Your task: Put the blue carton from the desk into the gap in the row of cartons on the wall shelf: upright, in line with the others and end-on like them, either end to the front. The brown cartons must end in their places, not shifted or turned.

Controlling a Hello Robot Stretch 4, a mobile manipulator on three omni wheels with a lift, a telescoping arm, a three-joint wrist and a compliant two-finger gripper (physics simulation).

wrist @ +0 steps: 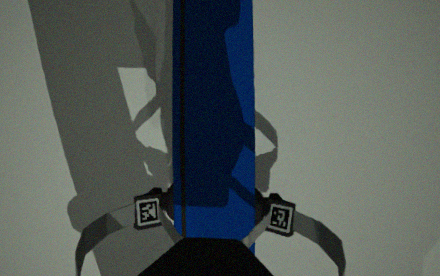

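Note:
The blue carton (215, 150) runs from the top edge of the wrist view down to the gripper's dark body, with a thin black line along its left side. Its upper end is cut off by the view's edge. My gripper (215, 201) is shut on the blue carton, with one fingertip pad against its left side and the other against its right side. The gripper's body hides the carton's lower end. Shadow covers much of the carton's face. The wall shelf, its gap and the brown cartons do not show in this view.
A pale grey surface (350, 100) lies behind the carton. Broad dark shadows of the arm and gripper fall on it at the left, and a thin curved shadow shows close to the carton's right side.

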